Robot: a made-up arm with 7 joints. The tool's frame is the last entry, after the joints.
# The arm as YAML. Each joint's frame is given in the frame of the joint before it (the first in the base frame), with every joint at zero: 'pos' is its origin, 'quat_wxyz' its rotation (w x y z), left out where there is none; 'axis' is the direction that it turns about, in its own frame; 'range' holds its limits. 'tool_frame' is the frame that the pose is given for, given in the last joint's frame.
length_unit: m
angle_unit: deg
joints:
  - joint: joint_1
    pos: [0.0, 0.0, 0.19]
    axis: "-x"
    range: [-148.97, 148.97]
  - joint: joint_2
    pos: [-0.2, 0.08, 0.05]
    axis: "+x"
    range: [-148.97, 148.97]
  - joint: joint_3
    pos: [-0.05, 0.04, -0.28]
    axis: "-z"
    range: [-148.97, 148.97]
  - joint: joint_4
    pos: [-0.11, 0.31, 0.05]
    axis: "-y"
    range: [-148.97, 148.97]
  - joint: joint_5
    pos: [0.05, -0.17, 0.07]
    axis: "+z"
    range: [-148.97, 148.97]
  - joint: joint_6
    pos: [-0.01, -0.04, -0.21]
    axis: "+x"
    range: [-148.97, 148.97]
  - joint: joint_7
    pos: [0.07, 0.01, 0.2]
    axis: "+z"
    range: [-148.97, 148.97]
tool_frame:
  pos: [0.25, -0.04, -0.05]
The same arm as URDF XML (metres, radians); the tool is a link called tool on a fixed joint. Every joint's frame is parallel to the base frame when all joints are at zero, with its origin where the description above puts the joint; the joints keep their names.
<robot name="arm">
  <link name="base_link"/>
  <link name="link1"/>
  <link name="link2"/>
  <link name="link3"/>
  <link name="link4"/>
  <link name="link5"/>
  <link name="link6"/>
  <link name="link7"/>
  <link name="tool"/>
  <joint name="joint_1" type="revolute">
    <parent link="base_link"/>
    <child link="link1"/>
    <origin xyz="0 0 0.19" rpy="0 0 0"/>
    <axis xyz="-1 0 0"/>
    <limit lower="-2.6" upper="2.6"/>
  </joint>
  <joint name="joint_2" type="revolute">
    <parent link="link1"/>
    <child link="link2"/>
    <origin xyz="-0.2 0.08 0.05" rpy="0 0 0"/>
    <axis xyz="1 0 0"/>
    <limit lower="-2.6" upper="2.6"/>
  </joint>
  <joint name="joint_3" type="revolute">
    <parent link="link2"/>
    <child link="link3"/>
    <origin xyz="-0.05 0.04 -0.28" rpy="0 0 0"/>
    <axis xyz="0 0 -1"/>
    <limit lower="-2.6" upper="2.6"/>
  </joint>
  <joint name="joint_4" type="revolute">
    <parent link="link3"/>
    <child link="link4"/>
    <origin xyz="-0.11 0.31 0.05" rpy="0 0 0"/>
    <axis xyz="0 -1 0"/>
    <limit lower="-2.6" upper="2.6"/>
  </joint>
  <joint name="joint_5" type="revolute">
    <parent link="link4"/>
    <child link="link5"/>
    <origin xyz="0.05 -0.17 0.07" rpy="0 0 0"/>
    <axis xyz="0 0 1"/>
    <limit lower="-2.6" upper="2.6"/>
  </joint>
  <joint name="joint_6" type="revolute">
    <parent link="link5"/>
    <child link="link6"/>
    <origin xyz="-0.01 -0.04 -0.21" rpy="0 0 0"/>
    <axis xyz="1 0 0"/>
    <limit lower="-2.6" upper="2.6"/>
  </joint>
  <joint name="joint_7" type="revolute">
    <parent link="link6"/>
    <child link="link7"/>
    <origin xyz="0.07 0.01 0.2" rpy="0 0 0"/>
    <axis xyz="0 0 1"/>
    <limit lower="-2.6" upper="2.6"/>
  </joint>
  <joint name="tool_fixed" type="fixed">
    <parent link="link7"/>
    <child link="tool"/>
    <origin xyz="0.25 -0.04 -0.05" rpy="0 0 0"/>
  </joint>
</robot>

